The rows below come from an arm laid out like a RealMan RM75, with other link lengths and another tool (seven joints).
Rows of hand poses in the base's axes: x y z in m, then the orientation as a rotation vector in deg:
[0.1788 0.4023 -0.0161 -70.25 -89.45 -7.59]
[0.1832 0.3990 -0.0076 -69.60 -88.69 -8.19]
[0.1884 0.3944 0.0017 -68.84 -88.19 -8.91]
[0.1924 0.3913 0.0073 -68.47 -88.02 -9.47]
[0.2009 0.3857 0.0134 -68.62 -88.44 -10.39]
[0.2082 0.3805 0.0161 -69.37 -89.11 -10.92]
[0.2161 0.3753 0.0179 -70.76 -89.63 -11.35]
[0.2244 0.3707 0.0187 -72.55 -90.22 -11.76]
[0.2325 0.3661 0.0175 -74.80 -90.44 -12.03]
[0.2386 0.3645 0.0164 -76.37 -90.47 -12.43]
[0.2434 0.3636 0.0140 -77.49 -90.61 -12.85]
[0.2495 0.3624 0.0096 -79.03 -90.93 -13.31]
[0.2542 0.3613 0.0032 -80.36 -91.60 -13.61]
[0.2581 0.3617 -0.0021 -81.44 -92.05 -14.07]
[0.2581 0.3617 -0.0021 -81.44 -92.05 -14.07]
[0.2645 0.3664 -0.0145 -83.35 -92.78 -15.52]
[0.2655 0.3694 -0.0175 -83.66 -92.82 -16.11]
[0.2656 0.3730 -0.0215 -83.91 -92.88 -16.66]
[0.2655 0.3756 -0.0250 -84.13 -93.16 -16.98]
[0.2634 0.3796 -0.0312 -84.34 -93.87 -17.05]
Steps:
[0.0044 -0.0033 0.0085 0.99 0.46 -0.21]
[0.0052 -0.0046 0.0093 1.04 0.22 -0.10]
[0.0040 -0.0031 0.0056 0.60 -0.05 -0.12]
[0.0085 -0.0056 0.0061 0.25 -0.79 -0.36]
[0.0073 -0.0052 0.0027 -0.44 -0.92 -0.43]
[0.0079 -0.0052 0.0018 -0.87 -0.88 -0.81]
[0.0083 -0.0046 0.0008 -1.17 -1.01 -1.00]
[0.0081 -0.0046 -0.0012 -1.42 -0.76 -1.35]
[0.0061 -0.0016 -0.0011 -0.84 -0.55 -1.08]
[0.0048 -0.0009 -0.0024 -0.58 -0.55 -0.77]
[0.0061 -0.0012 -0.0044 -0.90 -0.80 -0.95]
[0.0047 -0.0011 -0.0064 -0.97 -0.93 -0.61]
[0.0039 0.0004 -0.0053 -0.65 -0.80 -0.62]
[0.0000 0.0000 0.0000 0.00 0.00 0.00]
[0.0064 0.0047 -0.0124 -0.82 -1.71 -1.37]
[0.0010 0.0030 -0.0030 0.07 -0.41 -0.39]
[0.0001 0.0036 -0.0040 0.08 -0.39 -0.33]
[-0.0001 0.0026 -0.0035 -0.10 -0.42 -0.13]
[-0.0021 0.0040 -0.0062 -0.39 -0.59 0.15]

